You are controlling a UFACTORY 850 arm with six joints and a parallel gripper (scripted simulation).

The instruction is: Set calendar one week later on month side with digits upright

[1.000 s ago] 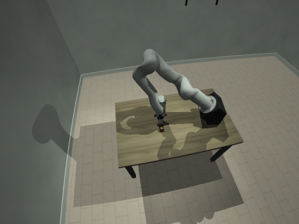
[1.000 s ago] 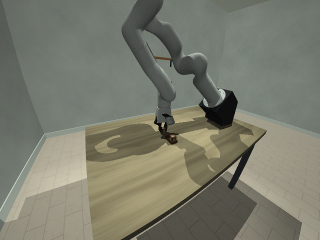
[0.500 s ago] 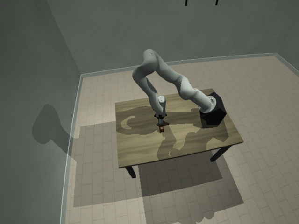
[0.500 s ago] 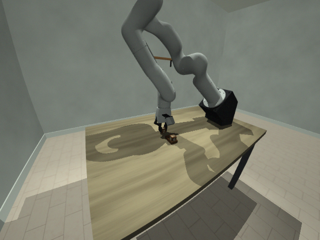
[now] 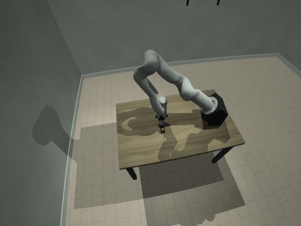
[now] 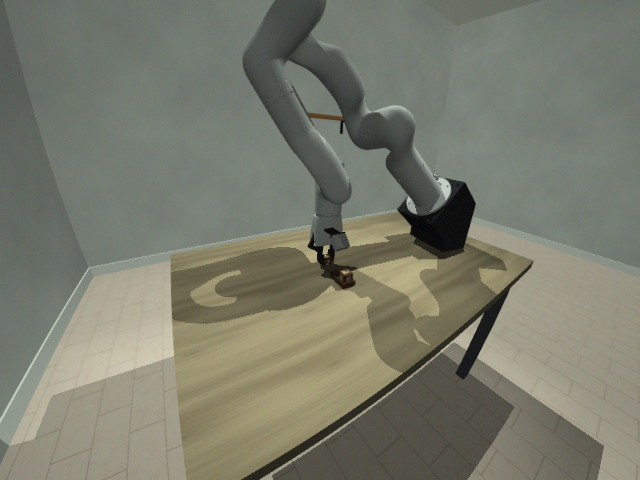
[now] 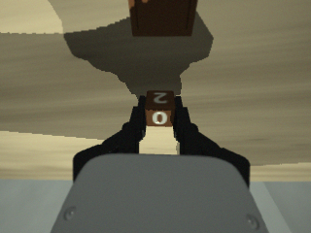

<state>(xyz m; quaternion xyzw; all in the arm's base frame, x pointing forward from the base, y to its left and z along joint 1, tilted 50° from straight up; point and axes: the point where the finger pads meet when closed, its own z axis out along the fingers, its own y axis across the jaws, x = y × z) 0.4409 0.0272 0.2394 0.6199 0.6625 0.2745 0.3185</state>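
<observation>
My gripper is now 1 cm above the brown digit cube. Also, from my hand: brown tray: 11 cm to the left, 2 cm below, 1 cm behind.
</observation>
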